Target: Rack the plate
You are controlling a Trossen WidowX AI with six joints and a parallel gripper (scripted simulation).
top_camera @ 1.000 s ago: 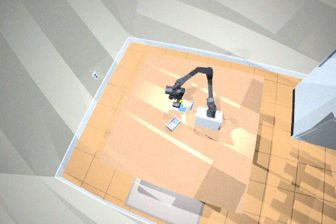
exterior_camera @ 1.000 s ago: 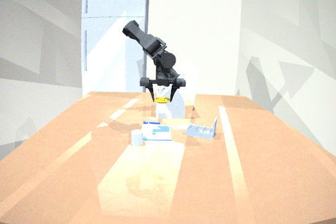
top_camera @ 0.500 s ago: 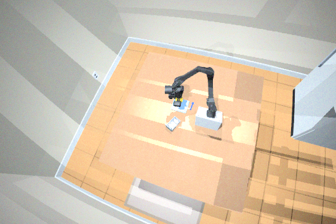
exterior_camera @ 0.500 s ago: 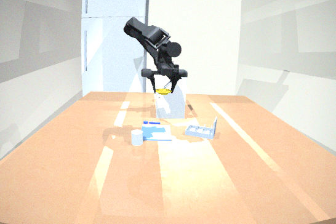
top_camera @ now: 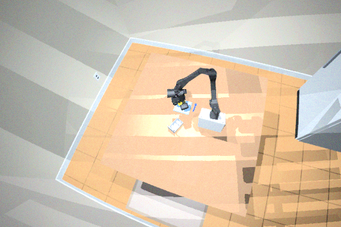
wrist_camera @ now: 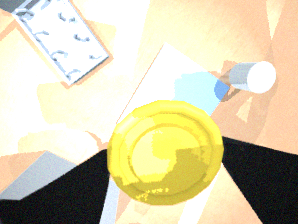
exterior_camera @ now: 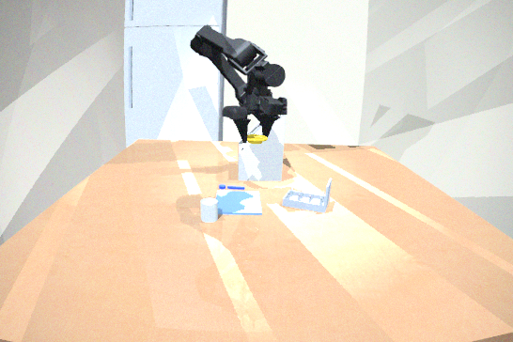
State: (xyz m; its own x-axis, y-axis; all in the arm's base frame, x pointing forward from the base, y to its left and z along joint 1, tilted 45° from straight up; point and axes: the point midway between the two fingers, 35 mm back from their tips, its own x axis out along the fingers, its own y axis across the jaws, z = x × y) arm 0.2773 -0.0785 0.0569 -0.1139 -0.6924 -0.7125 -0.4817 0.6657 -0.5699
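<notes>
The dish rack is 160 mm below my gripper tip, 150 mm to the left of it and 40 mm ahead of it. Round my gripper tip: mat (180 mm below, 40 mm to the right, 10 mm ahead); then plate (10 mm above); then blue spoon (180 mm below, 110 mm behind, 60 mm to the right).
</notes>
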